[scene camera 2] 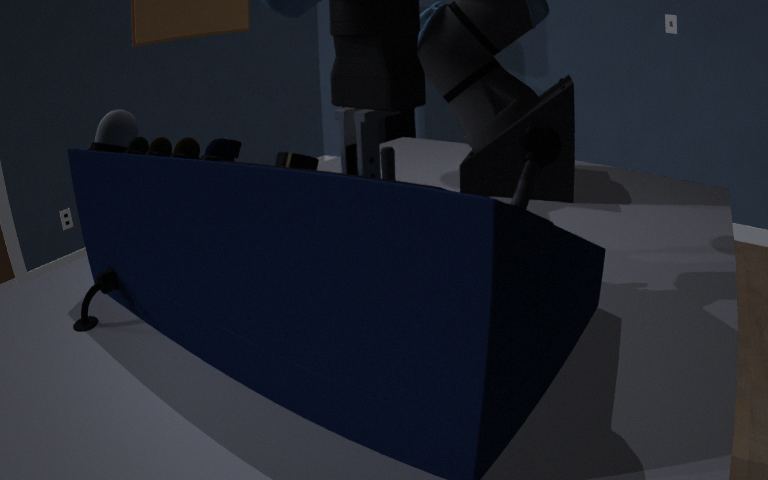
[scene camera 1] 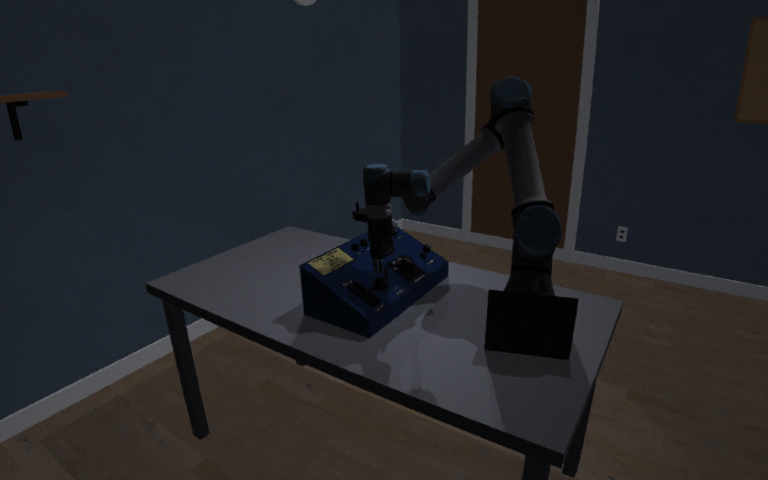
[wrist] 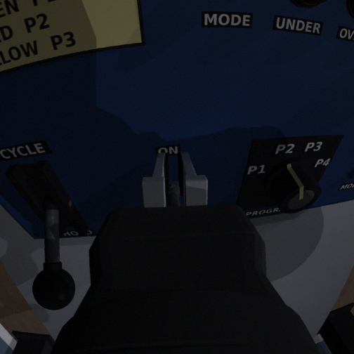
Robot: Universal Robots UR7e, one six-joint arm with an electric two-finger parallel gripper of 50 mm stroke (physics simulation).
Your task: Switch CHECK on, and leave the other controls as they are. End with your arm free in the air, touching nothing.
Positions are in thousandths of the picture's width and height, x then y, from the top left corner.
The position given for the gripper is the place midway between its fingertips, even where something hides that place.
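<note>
Gripper (scene camera 2: 471,384) visible. Gripper (scene camera 1: 493,566), also visible. Cycle lever (wrist: 151,815), with gripper (wrist: 487,468).
</note>
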